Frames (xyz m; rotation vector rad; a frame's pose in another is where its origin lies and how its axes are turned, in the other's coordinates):
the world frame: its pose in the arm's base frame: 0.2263 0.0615 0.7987 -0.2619 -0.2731 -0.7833
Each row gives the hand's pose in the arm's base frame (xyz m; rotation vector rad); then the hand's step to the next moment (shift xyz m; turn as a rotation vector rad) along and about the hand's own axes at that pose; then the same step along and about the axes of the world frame.
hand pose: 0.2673 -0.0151 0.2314 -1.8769 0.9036 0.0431
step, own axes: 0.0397 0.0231 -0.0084 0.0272 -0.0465 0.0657
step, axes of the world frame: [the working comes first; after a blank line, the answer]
step, axes of the arm's base frame: 0.0117 -0.0340 -0.0298 0.0705 0.0469 -0.0073

0.0202 -0.0108 -0.0407 0.0146 0.0837 -0.0015
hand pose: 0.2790 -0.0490 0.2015 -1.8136 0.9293 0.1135
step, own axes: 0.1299 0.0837 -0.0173 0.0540 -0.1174 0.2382
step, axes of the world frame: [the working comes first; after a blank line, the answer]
step, axes of the arm's base frame: 0.0310 -0.0970 -0.1175 0.1919 0.1862 -0.0440

0.0450 -0.0283 -0.1461 -0.0067 0.2708 -0.0070
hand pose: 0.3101 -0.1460 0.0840 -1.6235 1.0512 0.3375
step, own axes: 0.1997 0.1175 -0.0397 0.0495 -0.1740 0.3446
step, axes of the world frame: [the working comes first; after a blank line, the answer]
step, axes of the arm's base frame: 0.0100 -0.1243 -0.1993 0.2648 0.2823 -0.0412

0.0211 -0.0515 -0.2284 -0.0194 0.3884 0.0169
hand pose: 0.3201 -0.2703 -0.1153 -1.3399 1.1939 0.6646
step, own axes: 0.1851 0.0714 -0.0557 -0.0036 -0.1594 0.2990
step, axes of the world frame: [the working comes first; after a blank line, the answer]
step, axes of the arm's base frame: -0.0206 -0.0872 -0.1855 0.2225 0.2553 0.0099

-0.0193 -0.0501 -0.1989 -0.0131 0.3329 0.0616
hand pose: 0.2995 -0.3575 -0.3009 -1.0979 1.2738 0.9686
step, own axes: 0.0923 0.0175 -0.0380 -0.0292 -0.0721 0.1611
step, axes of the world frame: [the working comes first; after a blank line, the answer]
step, axes of the arm's base frame: -0.0188 -0.0368 -0.0925 0.1045 0.1418 0.0314

-0.0198 -0.0265 -0.0958 -0.0115 0.1677 0.0611
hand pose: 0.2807 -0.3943 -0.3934 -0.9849 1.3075 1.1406
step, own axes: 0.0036 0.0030 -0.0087 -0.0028 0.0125 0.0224
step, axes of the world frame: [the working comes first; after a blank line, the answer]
step, axes of the arm's base frame: -0.0049 -0.0077 -0.0038 -0.0076 0.0242 0.0049

0.0004 -0.0083 -0.0054 -0.0193 0.0103 0.0136
